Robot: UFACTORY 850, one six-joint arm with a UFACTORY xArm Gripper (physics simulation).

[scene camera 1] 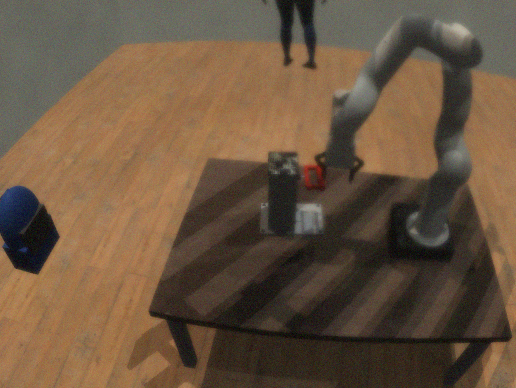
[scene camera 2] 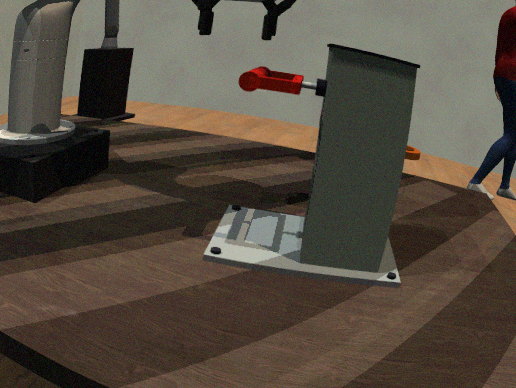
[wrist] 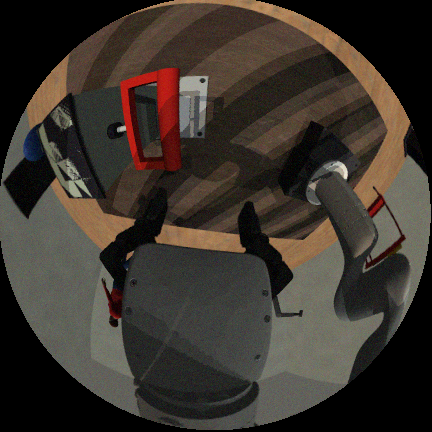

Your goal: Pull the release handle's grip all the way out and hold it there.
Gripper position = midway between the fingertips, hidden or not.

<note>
In view: the gripper (scene camera 1: 337, 179) and a pale base plate (wrist: 192, 89).
The gripper shows as well in the wrist view (wrist: 204, 203).
</note>
